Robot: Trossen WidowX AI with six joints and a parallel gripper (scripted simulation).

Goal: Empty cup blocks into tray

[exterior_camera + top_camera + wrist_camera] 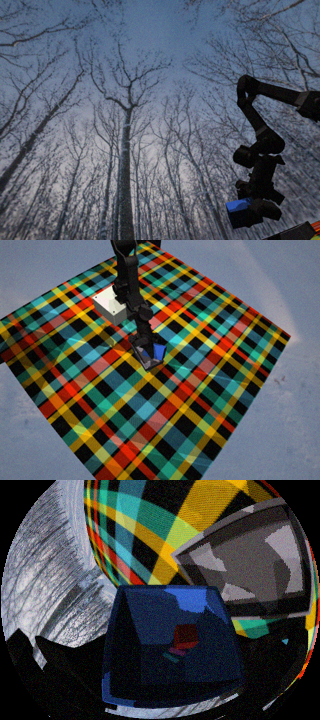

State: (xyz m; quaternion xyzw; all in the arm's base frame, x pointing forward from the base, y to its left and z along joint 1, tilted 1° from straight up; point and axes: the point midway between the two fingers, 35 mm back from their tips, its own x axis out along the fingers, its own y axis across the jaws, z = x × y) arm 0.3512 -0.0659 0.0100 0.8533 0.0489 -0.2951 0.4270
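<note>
Right now my gripper tip is 2 cm to the right of the red block and 1 cm past it. From my gripper tip the other things lie so: blue square cup: 3 cm to the left, 2 cm above.
</note>
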